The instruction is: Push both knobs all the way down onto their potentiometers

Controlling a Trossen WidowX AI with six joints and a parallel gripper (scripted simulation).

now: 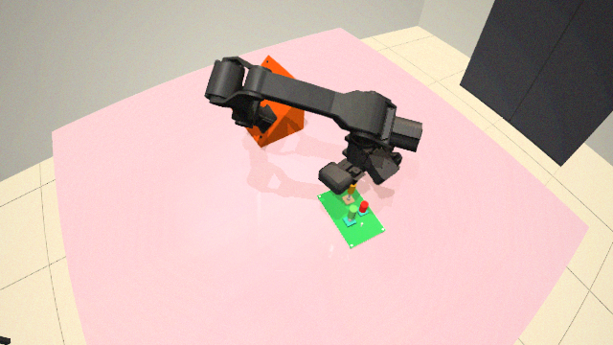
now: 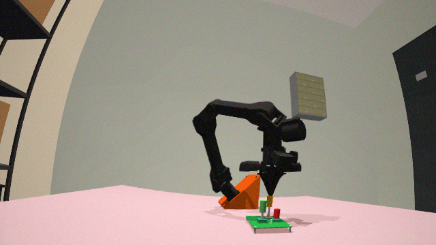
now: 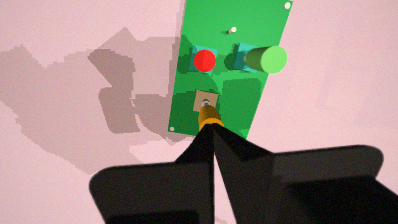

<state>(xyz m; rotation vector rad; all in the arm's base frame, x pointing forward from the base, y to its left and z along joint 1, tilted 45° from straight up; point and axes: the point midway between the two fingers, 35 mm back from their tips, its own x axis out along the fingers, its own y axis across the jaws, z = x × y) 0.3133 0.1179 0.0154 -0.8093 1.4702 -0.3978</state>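
Right now my gripper tip is 50 mm short of the green knob, 30 mm to the left of it and 30 mm above it. Round my gripper tip: yellow knob 20 mm below.
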